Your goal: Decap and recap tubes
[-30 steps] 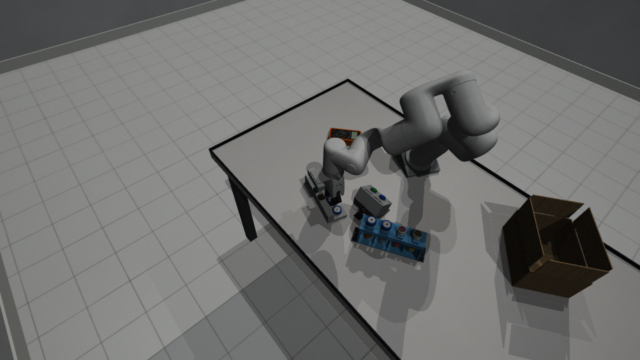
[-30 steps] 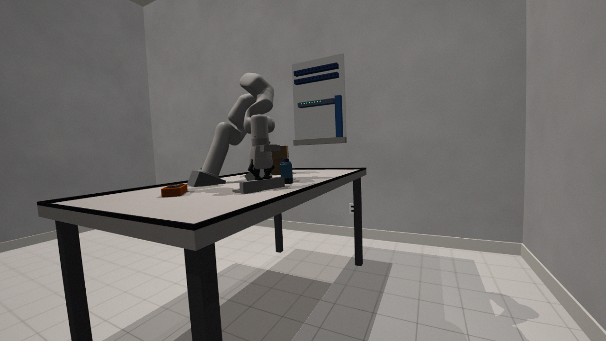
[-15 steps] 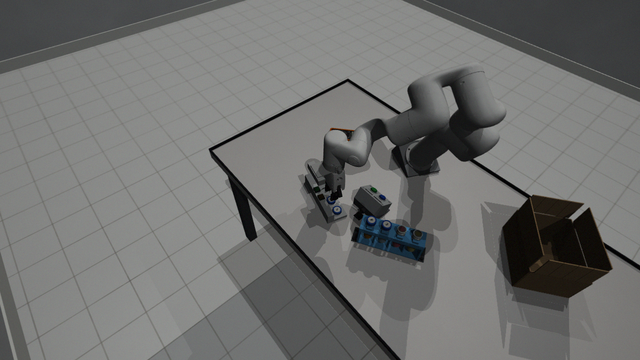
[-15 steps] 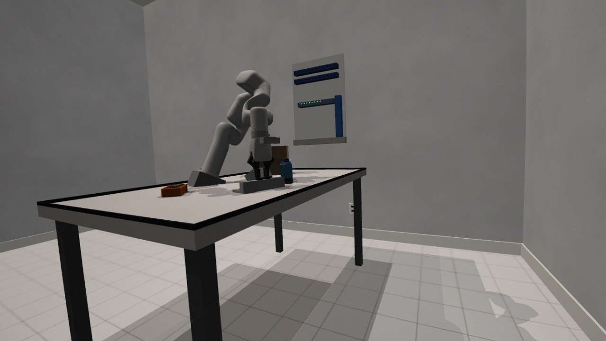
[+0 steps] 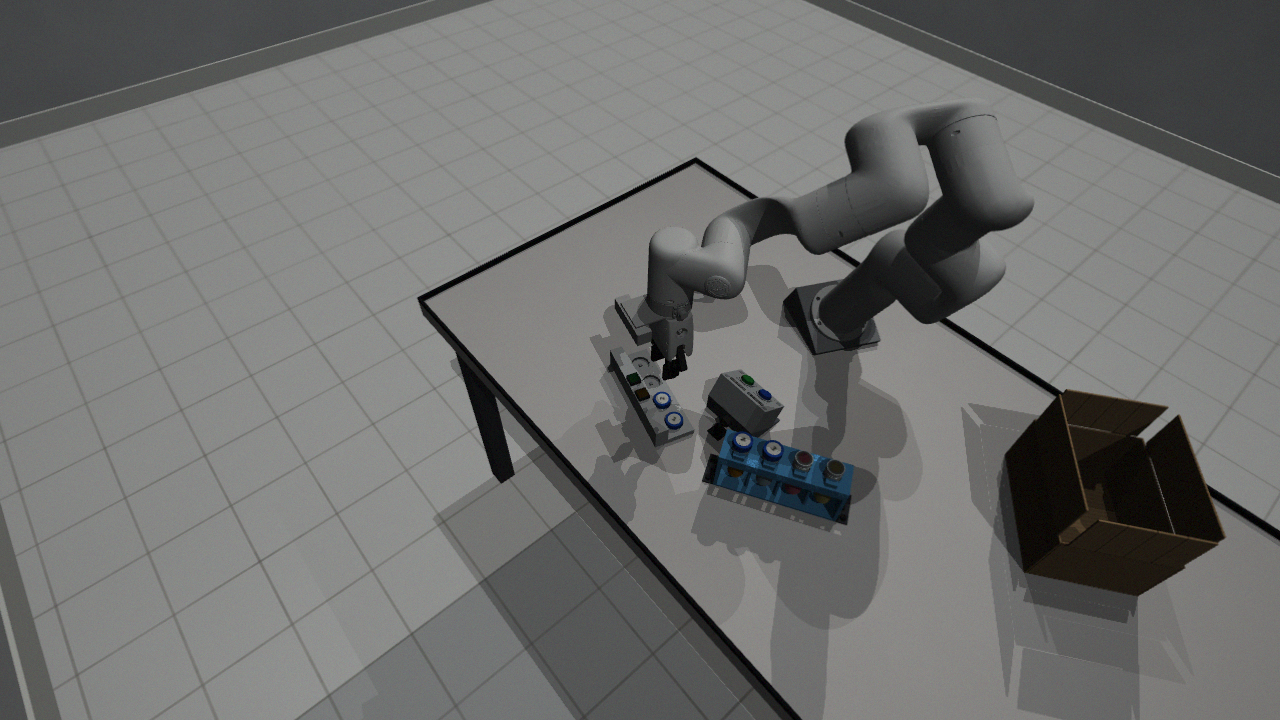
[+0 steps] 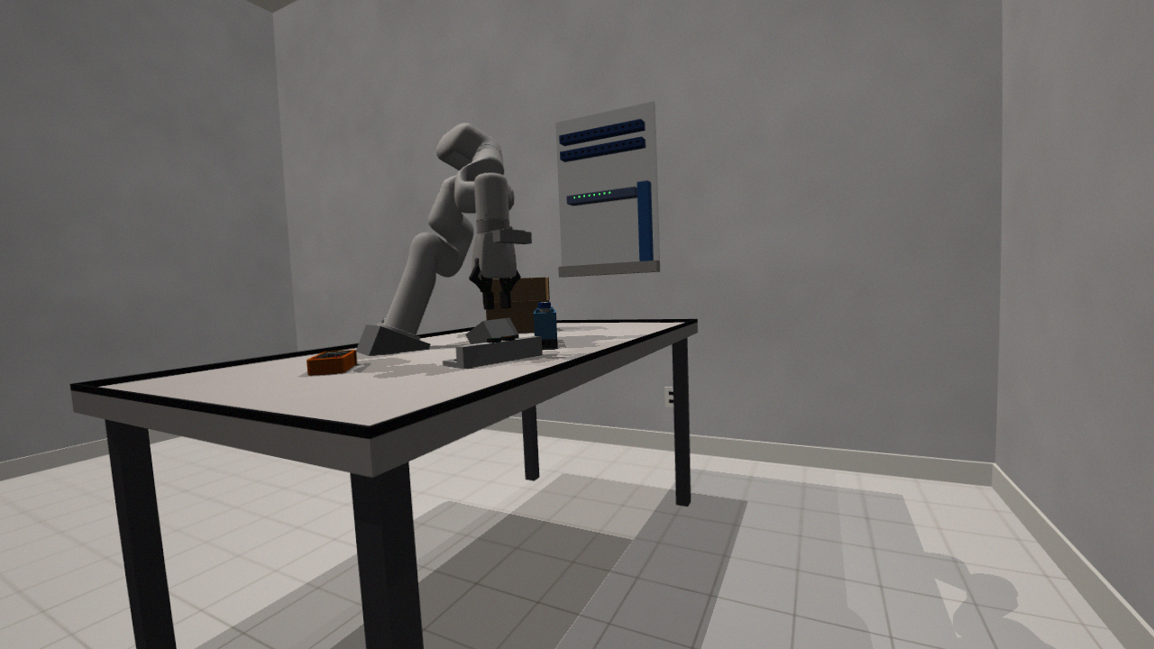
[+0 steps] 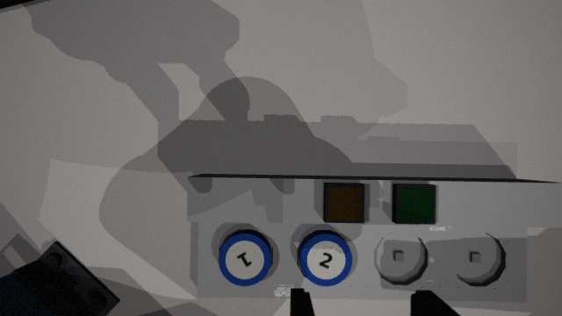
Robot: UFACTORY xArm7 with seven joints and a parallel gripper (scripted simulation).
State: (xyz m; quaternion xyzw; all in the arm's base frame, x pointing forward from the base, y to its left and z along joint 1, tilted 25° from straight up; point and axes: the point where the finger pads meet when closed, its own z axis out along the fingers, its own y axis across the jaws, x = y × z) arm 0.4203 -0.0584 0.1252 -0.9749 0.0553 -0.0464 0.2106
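My hand is 200 mm to the right of the cap 4, 30 mm past it and 20 mm above it. The rest, counted from my hand: cap 2 (120 mm below); cap 1 (120 mm below, 50 mm to the left); green key (150 mm behind, 70 mm to the left, 70 mm below).
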